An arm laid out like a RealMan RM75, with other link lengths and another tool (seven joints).
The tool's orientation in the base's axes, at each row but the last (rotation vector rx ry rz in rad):
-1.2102 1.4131 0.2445
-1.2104 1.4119 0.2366
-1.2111 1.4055 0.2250
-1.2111 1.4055 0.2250
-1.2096 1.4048 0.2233
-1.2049 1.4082 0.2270
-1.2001 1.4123 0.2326
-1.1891 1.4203 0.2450
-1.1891 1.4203 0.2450
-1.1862 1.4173 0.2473
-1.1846 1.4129 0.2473
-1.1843 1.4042 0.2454
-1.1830 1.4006 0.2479
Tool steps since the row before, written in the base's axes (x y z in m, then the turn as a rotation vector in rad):
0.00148 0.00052 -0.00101 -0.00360 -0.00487 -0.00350
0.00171 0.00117 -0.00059 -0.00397 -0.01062 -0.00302
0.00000 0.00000 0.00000 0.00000 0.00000 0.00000
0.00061 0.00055 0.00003 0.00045 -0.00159 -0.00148
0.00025 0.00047 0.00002 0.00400 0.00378 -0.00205
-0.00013 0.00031 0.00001 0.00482 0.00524 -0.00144
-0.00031 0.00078 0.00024 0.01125 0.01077 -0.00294
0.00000 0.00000 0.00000 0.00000 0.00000 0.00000
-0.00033 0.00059 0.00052 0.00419 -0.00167 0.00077
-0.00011 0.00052 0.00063 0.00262 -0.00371 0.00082
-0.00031 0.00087 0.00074 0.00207 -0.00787 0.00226
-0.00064 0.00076 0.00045 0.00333 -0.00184 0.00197
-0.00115 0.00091 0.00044 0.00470 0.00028 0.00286
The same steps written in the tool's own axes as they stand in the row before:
0.00093 -0.00040 0.00157 0.00450 0.00230 -0.00483
0.00030 -0.00048 0.00208 0.00696 -0.00017 -0.00945
0.00000 0.00000 0.00000 0.00000 0.00000 0.00000
-0.00016 -0.00023 0.00077 0.00215 -0.00029 -0.00049
-0.00020 0.00001 0.00050 0.00073 -0.00028 0.00582
-0.00020 0.00023 0.00014 -0.00032 -0.00055 0.00724
-0.00067 0.00046 0.00032 -0.00034 -0.00215 0.01570
0.00000 0.00000 0.00000 0.00000 0.00000 0.00000
-0.00081 0.00027 0.00009 0.00116 -0.00427 0.00115
-0.00081 0.00002 0.00015 0.00177 -0.00405 -0.00134
-0.00112 0.00027 0.00026 0.00249 -0.00623 -0.00514
-0.00091 0.00061 0.00005 0.00007 -0.00428 0.00019
-0.00110 0.00106 -0.00015 -0.00137 -0.00477 0.00239

